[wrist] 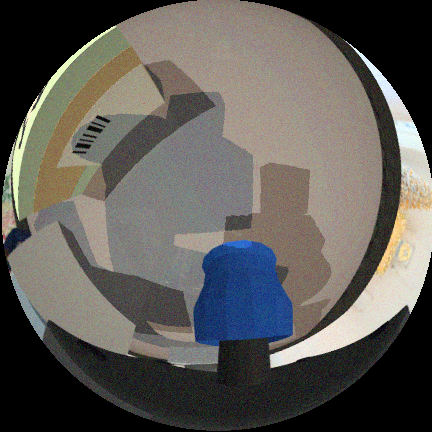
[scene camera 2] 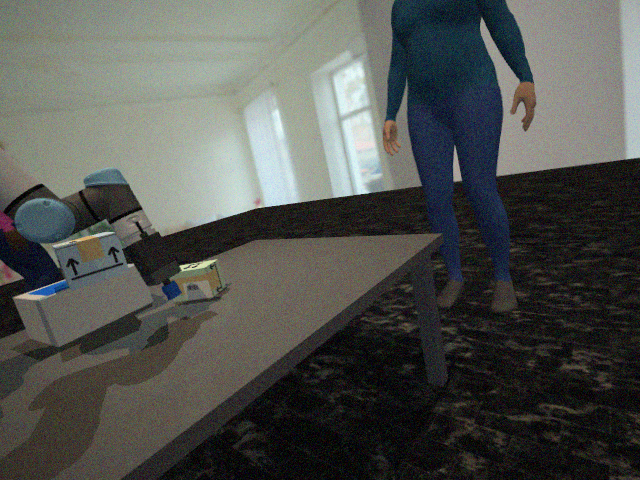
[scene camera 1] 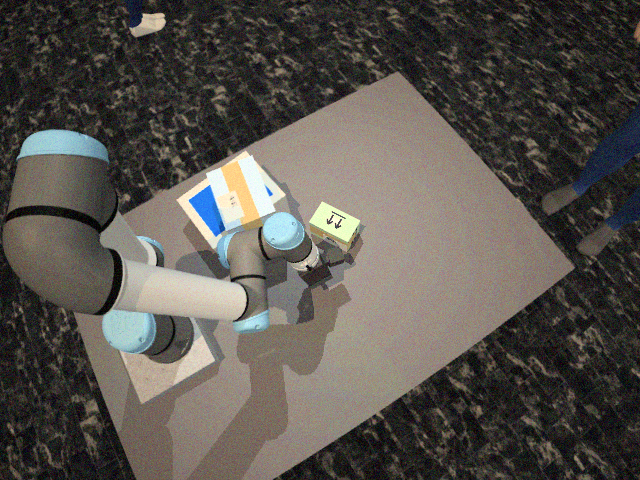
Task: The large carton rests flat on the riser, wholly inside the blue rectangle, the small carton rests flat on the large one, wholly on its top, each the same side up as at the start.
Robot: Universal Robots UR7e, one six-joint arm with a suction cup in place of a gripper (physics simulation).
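The large carton [scene camera 1: 217, 186] [scene camera 2: 98, 263], pale blue with orange tape, lies flat on the white riser [scene camera 1: 199, 221] [scene camera 2: 98, 304] [wrist: 75, 290]. Its side arrows point up. It covers the middle of the blue rectangle [scene camera 1: 204, 209] [scene camera 2: 50, 288]; whether all its edges lie inside cannot be told. The small carton [scene camera 1: 321, 217] [scene camera 2: 196, 289] [wrist: 115, 95], light green with a barcode label, stands flat on the table beside the riser, two arrows on its top. My gripper [scene camera 1: 316, 276] [scene camera 2: 171, 290] [wrist: 240, 245], a blue suction cup, is low beside the small carton, with suction on and nothing on it.
The grey-brown table [scene camera 1: 413, 217] [scene camera 2: 289, 289] bears the arm's base plate [scene camera 1: 155, 377] at the left of scene camera 1. The riser stands close to the arm's wrist. A person [scene camera 2: 454, 118] stands beyond the table's far edge.
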